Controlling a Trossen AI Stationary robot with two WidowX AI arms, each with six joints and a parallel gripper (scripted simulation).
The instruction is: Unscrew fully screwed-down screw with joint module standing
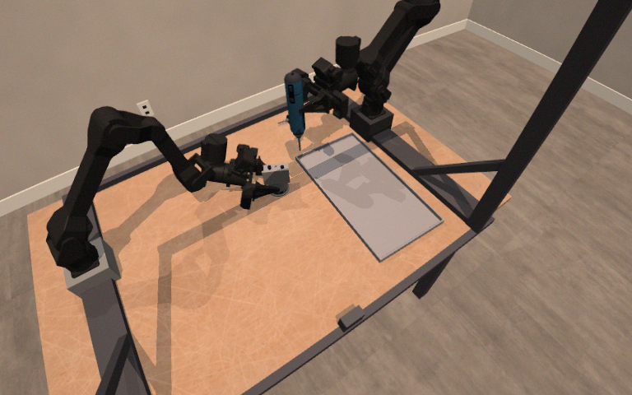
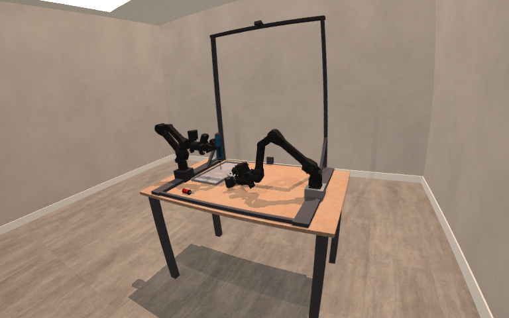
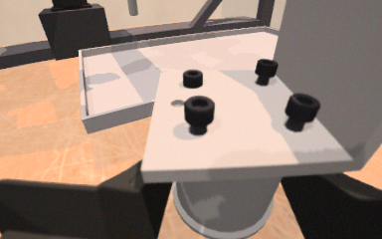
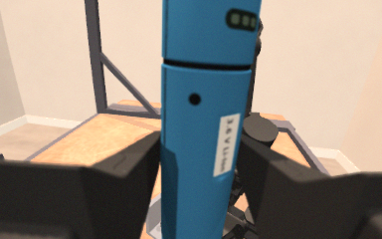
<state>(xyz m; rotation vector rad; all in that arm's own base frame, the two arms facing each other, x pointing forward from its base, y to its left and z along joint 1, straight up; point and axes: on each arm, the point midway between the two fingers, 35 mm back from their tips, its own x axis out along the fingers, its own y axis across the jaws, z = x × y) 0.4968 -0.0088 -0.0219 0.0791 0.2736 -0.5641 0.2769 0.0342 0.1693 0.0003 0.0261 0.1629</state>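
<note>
Now: left hand 20 mm past the grey L-shaped bracket, 20 mm to the left of it and 30 mm below it. Also, from my left hand: shallow grey tray 170 mm behind, 220 mm to the right, 30 mm below; screwdriver bit 110 mm to the right, 70 mm above; screw 10 mm behind, 50 mm to the right, 30 mm above.
</note>
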